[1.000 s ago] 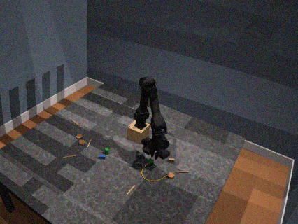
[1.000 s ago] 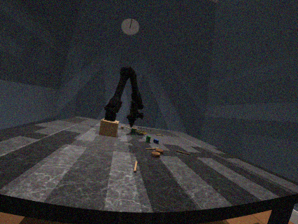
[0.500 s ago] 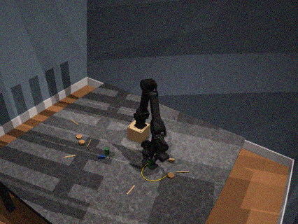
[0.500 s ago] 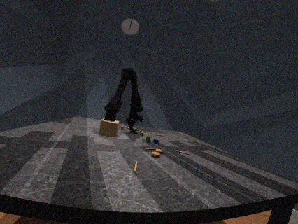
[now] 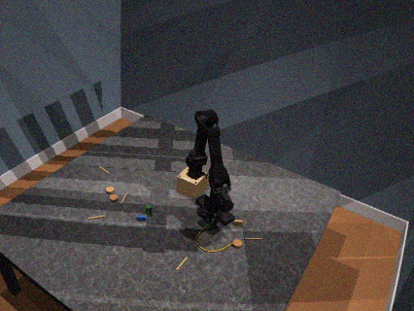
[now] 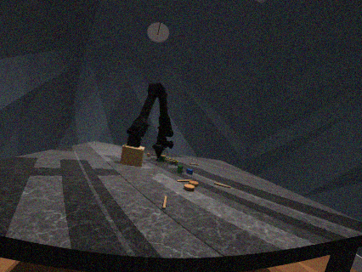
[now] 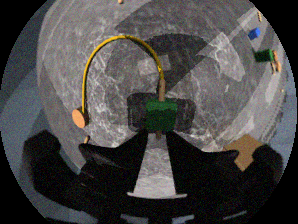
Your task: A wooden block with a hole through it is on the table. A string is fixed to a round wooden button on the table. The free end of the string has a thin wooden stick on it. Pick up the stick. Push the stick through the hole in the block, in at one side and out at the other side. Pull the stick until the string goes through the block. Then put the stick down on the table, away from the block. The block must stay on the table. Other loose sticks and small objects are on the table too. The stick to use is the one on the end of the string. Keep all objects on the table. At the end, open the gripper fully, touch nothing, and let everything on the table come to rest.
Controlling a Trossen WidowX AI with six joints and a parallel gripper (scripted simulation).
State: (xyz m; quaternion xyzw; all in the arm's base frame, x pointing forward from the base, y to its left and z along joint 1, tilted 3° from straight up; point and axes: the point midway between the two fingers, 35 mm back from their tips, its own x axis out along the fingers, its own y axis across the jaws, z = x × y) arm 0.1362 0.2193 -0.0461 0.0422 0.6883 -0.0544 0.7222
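My gripper tip is 3 cm short of the green block. From my gripper tip the other things lie so: round wooden button (15 cm to the left, 2 cm ahead, 1 cm below); then small wooden piece (8 cm to the left, 8 cm behind); then thin wooden stick (4 cm ahead, 1 cm to the right).
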